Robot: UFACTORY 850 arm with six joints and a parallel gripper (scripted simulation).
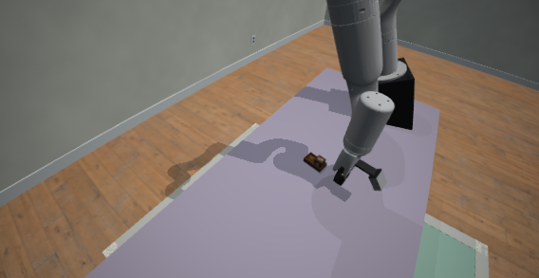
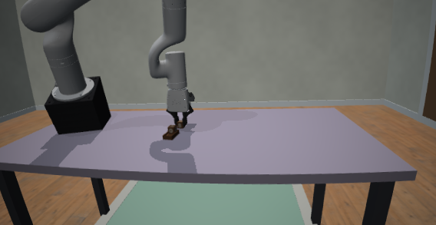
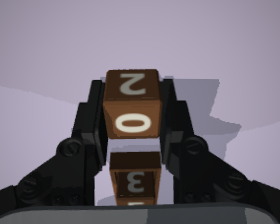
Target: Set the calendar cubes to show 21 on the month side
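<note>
Right now the brown cube is 1 cm below my hand. From my hand the other things lie so: digit cube 3 cm behind, 8 cm to the right, 1 cm below; then brown tray 4 cm behind, 10 cm to the right, 2 cm below.
</note>
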